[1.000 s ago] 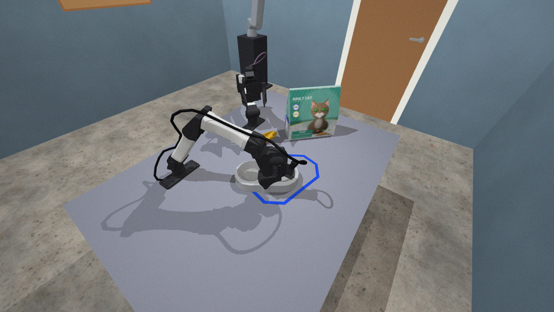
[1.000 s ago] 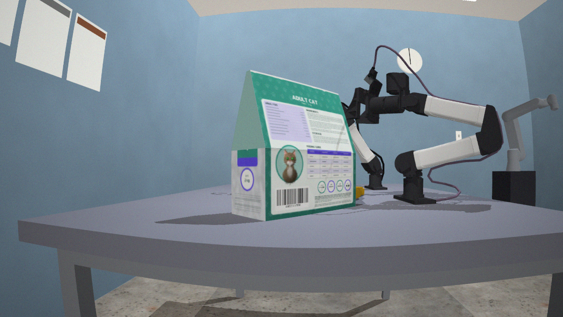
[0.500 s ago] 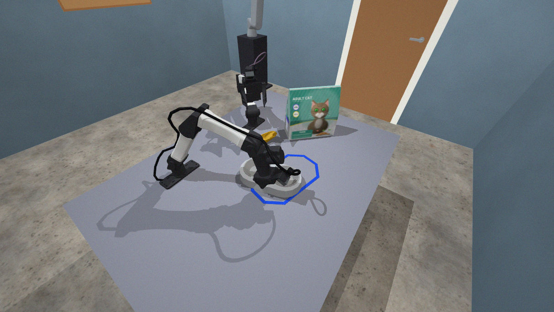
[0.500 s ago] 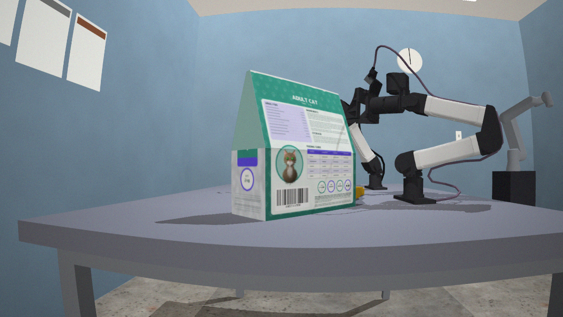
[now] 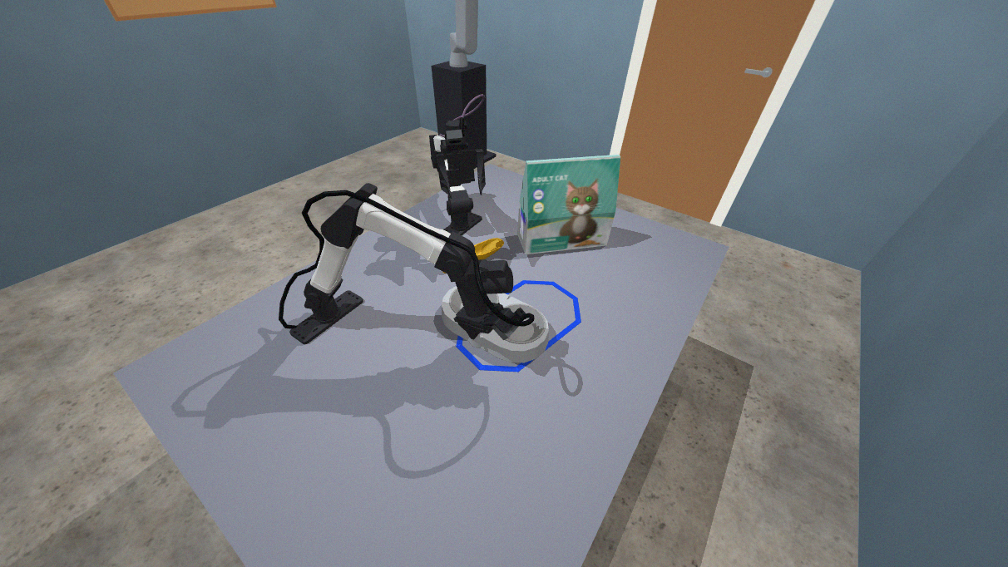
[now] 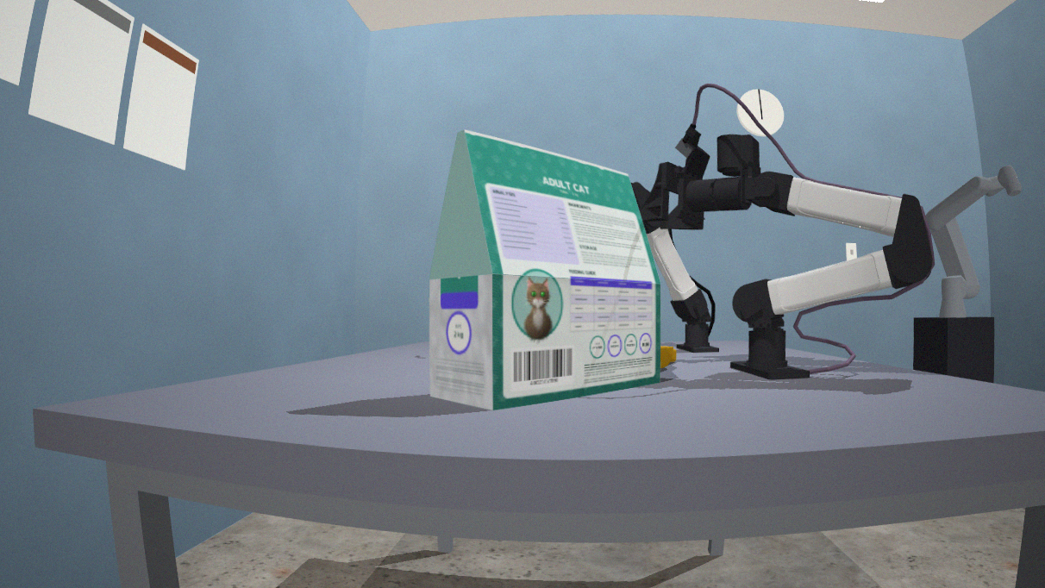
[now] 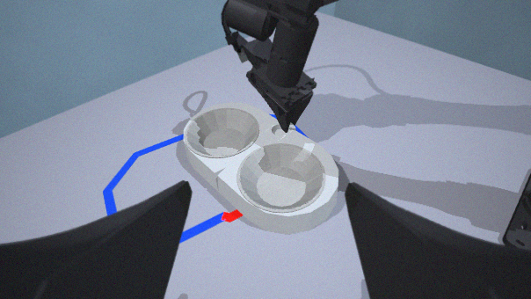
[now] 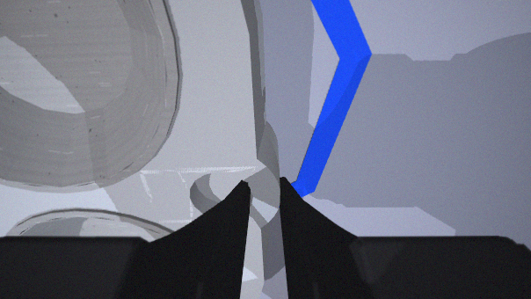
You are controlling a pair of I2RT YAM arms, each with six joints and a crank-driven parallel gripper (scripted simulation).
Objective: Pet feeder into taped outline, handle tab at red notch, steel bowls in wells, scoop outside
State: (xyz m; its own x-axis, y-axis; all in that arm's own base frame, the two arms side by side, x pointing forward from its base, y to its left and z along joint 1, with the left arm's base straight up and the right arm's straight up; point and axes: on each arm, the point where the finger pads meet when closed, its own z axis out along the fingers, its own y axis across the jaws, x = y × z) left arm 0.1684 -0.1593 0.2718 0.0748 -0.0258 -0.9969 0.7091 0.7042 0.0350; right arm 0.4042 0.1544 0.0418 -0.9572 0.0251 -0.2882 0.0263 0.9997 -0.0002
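Observation:
The pet feeder is 80 mm to the left of my right hand and 30 mm below it. From my right hand the other things lie so: blue taped outline (150 mm to the left, 50 mm ahead, 40 mm below); then yellow scoop (290 mm to the left, 220 mm behind, 20 mm below); then cat food bag (560 mm to the left, 110 mm above, 50 mm behind).

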